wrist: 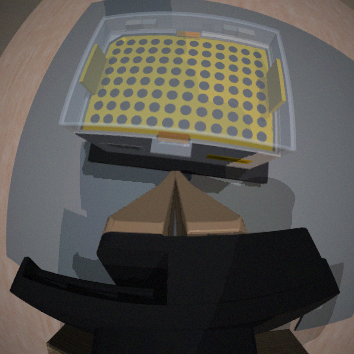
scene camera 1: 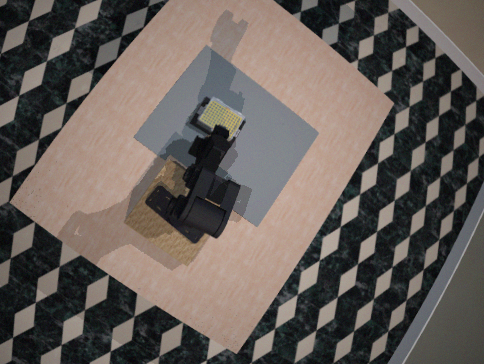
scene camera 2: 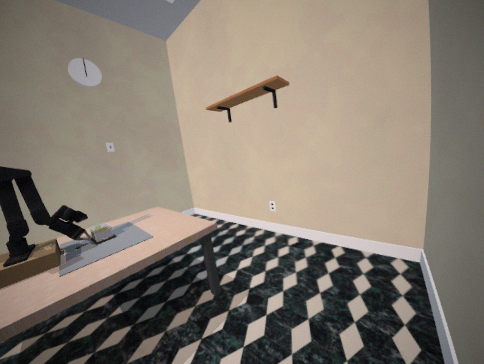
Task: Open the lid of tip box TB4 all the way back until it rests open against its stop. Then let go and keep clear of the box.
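Places are measured from the arm's base along level axes (x ahead, y left, z up), in millimetres.
Pixels of known places: gripper, fingertip midpoint: (wrist: pixel 174 177) (scene camera 2: pixel 90 238); arm's base, origin of the base link: (scene camera 1: pixel 176 214) (scene camera 2: pixel 21 255).
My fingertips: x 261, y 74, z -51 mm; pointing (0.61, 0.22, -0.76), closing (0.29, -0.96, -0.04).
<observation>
Ahead of a thing's pixels: the offset from my fingertips to its top centre. "spot": to the spot under its first point. Level surfaces: height alone.
The tip box @(dx +58, dy +11, dz +55 mm) (scene camera 1: pixel 221 117) (scene camera 2: pixel 102 232) (wrist: pixel 180 95) stands on the grey mat, with a yellow perforated rack inside. Its clear lid @(spot: dx +41, dy -48, dz +55 mm) (wrist: pixel 287 117) is down over the rack, with an orange and clear latch tab @(dx +12, dy +4, dz +42 mm) (wrist: pixel 171 144) at the middle of the side facing my gripper. The label TB4 cannot be read. My gripper (wrist: pixel 174 177) is shut and empty; its two tan fingertips meet just in front of the box's dark base, below the latch tab in the wrist view. Whether the tips touch the box cannot be told. In the first scene view the arm hides the fingertips.
The grey mat @(dz -23 mm) (scene camera 1: pixel 280 135) (scene camera 2: pixel 132 237) lies on the pinkish wooden table @(dz -26 mm) (scene camera 1: pixel 340 105) (scene camera 2: pixel 185 222). The arm's base stands on a wooden block (scene camera 1: pixel 150 217) (scene camera 2: pixel 42 257) beside the mat. A wall shelf (scene camera 2: pixel 250 93) hangs far beyond the table.
</observation>
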